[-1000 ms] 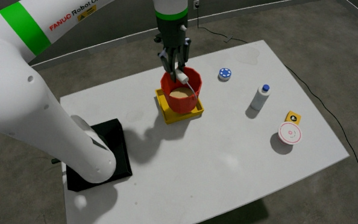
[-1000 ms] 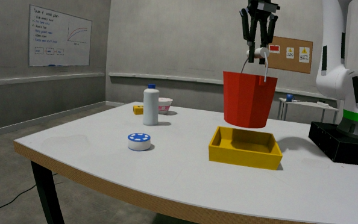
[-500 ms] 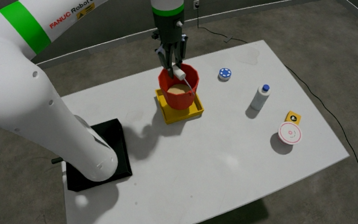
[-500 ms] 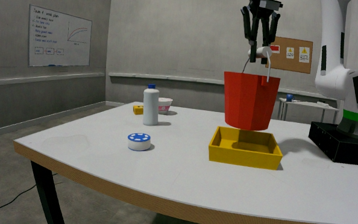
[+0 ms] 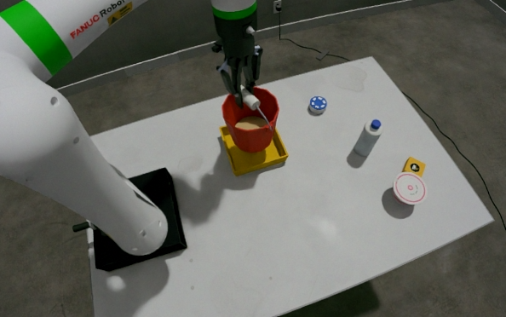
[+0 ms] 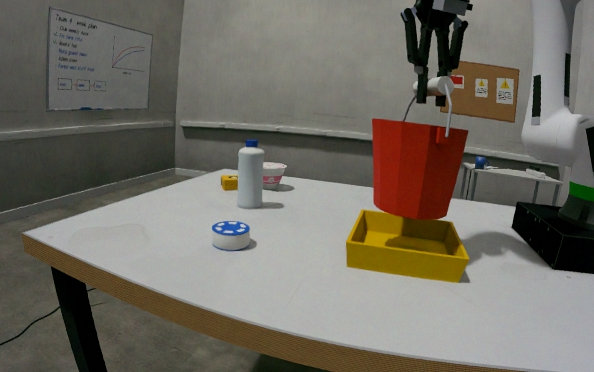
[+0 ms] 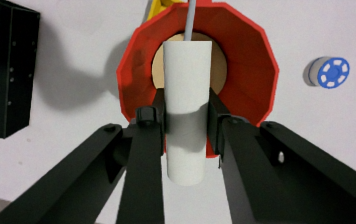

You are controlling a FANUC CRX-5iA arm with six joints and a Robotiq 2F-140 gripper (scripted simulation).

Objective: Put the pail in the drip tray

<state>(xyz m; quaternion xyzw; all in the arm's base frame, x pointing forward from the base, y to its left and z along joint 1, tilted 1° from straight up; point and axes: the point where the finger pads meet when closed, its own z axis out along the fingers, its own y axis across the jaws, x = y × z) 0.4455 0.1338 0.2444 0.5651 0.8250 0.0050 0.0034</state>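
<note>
The red pail lies 1 cm ahead of my hand and 9 cm below it. The rest, counted from my hand: blue-and-white puck 33 cm ahead, 11 cm to the left, 30 cm below; then white grip 1 cm ahead, 3 cm below; then yellow drip tray 1 cm ahead, 1 cm to the left, 30 cm below.
</note>
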